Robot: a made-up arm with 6 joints.
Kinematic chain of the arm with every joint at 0, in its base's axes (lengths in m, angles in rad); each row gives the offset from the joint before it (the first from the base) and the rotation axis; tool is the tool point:
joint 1: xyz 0 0 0.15 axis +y
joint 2: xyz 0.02 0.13 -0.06 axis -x
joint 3: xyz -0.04 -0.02 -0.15 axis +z
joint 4: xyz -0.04 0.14 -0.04 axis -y
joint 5: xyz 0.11 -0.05 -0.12 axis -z
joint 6: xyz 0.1 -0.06 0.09 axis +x
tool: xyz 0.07 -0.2 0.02
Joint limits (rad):
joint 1: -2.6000..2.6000
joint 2: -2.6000..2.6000
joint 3: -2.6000..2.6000
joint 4: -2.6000..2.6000
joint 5: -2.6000..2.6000
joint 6: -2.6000..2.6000
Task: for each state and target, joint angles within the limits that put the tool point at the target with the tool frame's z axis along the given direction. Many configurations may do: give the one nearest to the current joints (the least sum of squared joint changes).
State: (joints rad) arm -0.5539 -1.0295 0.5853 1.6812 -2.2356 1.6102
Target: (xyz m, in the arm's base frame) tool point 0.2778 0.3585 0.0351 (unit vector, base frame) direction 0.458 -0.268 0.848
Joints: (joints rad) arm -0.0080 -0.4991 -0.3119 1.1691 -1.8789 1.5903
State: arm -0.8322 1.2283 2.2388 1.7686 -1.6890 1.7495
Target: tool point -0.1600 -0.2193 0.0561 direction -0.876 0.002 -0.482
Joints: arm -0.3833 1.5547 2.2903 1.0004 -2.6000 2.2476
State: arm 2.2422 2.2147 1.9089 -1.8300 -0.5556 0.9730
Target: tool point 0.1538 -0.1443 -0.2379 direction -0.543 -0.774 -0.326
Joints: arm 2.6000 1.7535 2.2392 -1.9893 -0.9456 1.5189
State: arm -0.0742 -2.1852 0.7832 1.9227 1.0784 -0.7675
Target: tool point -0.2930 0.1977 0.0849 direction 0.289 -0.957 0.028
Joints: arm 0.8271 -1.3661 0.5185 1.2781 1.6300 -1.4474
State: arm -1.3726 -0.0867 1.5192 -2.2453 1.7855 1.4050
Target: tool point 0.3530 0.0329 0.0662 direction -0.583 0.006 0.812
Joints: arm -1.1585 -0.8439 1.4172 -2.1199 1.1291 1.2496
